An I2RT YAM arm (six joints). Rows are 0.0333 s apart.
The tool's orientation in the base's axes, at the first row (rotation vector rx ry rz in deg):
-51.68, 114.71, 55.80
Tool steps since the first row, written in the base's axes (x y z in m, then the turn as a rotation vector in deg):
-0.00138, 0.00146, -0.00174, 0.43, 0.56, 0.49
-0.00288, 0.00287, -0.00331, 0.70, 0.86, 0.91
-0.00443, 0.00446, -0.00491, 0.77, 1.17, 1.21
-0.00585, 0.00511, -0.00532, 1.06, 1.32, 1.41
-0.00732, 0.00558, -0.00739, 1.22, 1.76, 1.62
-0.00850, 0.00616, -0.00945, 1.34, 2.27, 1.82
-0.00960, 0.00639, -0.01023, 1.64, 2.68, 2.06
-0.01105, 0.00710, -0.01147, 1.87, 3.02, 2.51
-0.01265, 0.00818, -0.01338, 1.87, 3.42, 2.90
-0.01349, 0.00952, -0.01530, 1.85, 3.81, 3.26
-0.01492, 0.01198, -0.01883, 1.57, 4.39, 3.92
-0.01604, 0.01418, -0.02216, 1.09, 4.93, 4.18
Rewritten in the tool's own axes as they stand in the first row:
0.00172, 0.00123, 0.00161, -0.77, 0.08, 0.38
0.00338, 0.00259, 0.00306, -1.33, 0.14, 0.52
0.00504, 0.00407, 0.00466, -1.70, 0.32, 0.66
0.00590, 0.00540, 0.00497, -2.05, 0.22, 0.79
0.00821, 0.00613, 0.00586, -2.42, 0.37, 1.11
0.01034, 0.00668, 0.00694, -2.78, 0.58, 1.48
0.01146, 0.00742, 0.00716, -3.24, 0.61, 1.81
0.01301, 0.00853, 0.00788, -3.82, 0.73, 1.96
0.01509, 0.00970, 0.00918, -4.25, 1.05, 2.12
0.01672, 0.01037, 0.01093, -4.64, 1.37, 2.28
0.01968, 0.01152, 0.01417, -5.20, 2.09, 2.38
0.02239, 0.01235, 0.01720, -5.33, 2.82, 2.57

